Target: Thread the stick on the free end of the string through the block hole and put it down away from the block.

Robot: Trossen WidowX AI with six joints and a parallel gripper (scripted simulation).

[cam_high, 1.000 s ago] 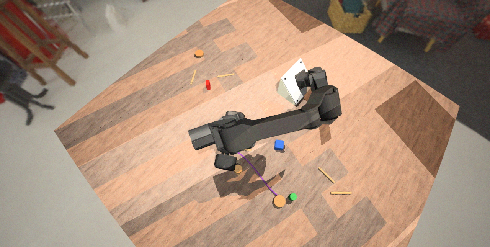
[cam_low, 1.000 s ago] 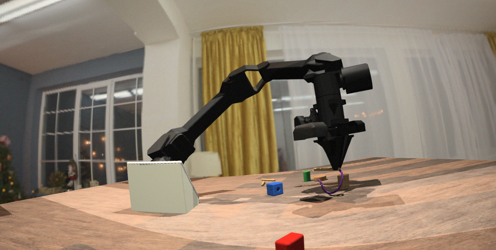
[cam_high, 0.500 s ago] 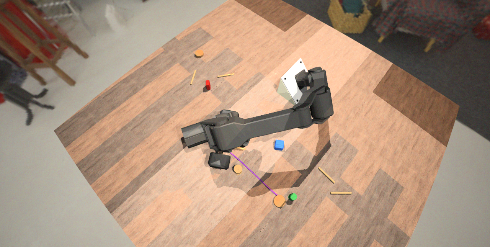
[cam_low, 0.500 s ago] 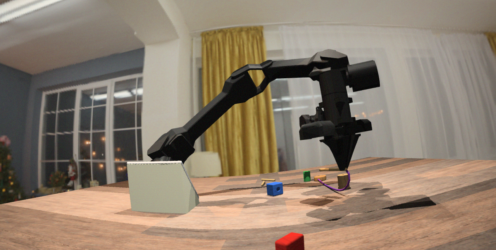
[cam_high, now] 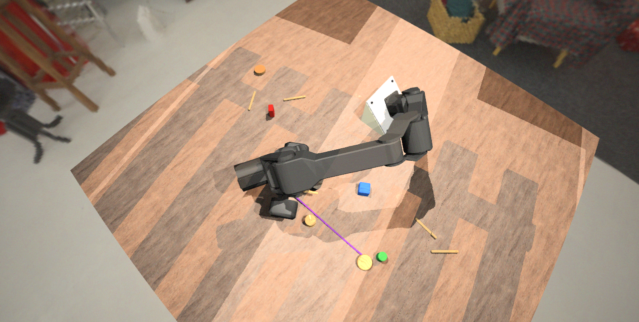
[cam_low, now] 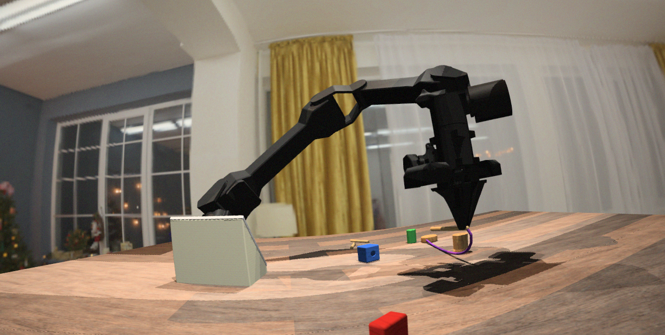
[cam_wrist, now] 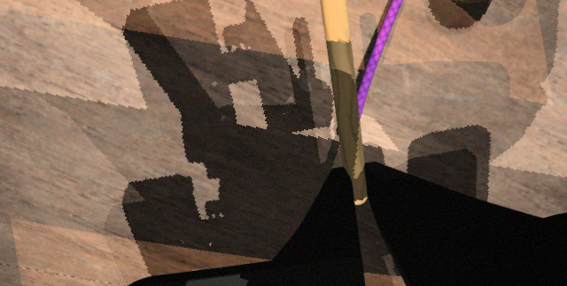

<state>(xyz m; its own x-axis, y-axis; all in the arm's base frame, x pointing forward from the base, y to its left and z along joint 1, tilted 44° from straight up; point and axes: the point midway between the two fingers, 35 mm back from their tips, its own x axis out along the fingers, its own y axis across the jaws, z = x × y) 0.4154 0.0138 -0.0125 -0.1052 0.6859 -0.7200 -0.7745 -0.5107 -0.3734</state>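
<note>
Now: the blue block 160 mm behind my gripper tip, 120 mm to the left of it and 40 mm below it. Also, from my gripper tip: round wooden button 20 mm behind, 260 mm to the left, 50 mm below; then wooden cylinder 20 mm ahead, 90 mm to the left, 40 mm below; then thin wooden stick 10 mm behind, 10 mm to the left.
</note>
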